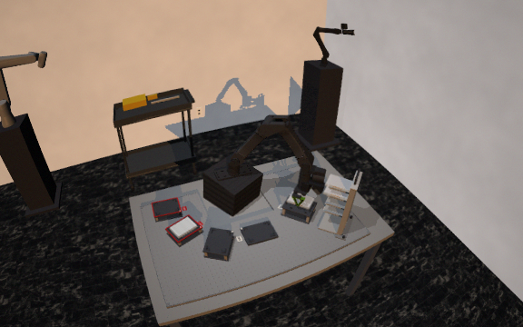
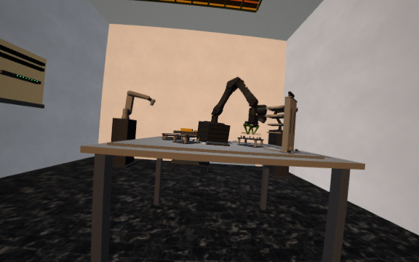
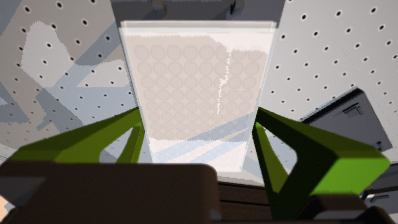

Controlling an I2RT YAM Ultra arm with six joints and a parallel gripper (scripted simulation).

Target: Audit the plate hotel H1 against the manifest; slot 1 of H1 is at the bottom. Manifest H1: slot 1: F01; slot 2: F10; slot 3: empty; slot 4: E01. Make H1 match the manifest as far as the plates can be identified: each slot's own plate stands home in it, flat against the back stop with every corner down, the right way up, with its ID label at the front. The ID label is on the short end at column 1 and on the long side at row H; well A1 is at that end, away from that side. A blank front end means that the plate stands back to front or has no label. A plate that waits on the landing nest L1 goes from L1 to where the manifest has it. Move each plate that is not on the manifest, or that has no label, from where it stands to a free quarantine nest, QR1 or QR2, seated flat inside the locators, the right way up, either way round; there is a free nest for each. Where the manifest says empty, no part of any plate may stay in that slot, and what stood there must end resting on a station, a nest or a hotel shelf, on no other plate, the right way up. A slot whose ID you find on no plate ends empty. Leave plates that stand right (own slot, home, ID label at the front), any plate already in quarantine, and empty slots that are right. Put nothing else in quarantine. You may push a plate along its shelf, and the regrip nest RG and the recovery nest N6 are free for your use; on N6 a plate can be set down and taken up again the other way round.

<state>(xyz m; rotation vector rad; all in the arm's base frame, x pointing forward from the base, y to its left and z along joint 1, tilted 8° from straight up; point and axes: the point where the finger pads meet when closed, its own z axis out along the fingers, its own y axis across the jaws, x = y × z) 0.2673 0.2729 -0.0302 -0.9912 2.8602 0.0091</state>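
My hand is 4 cm above the dark regrip nest. The rest, counted from my hand: white plate: right at my hand; A1 mark: 9 cm behind, 4 cm below; RG tag: 8 cm behind, 7 cm to the right, 10 cm below.
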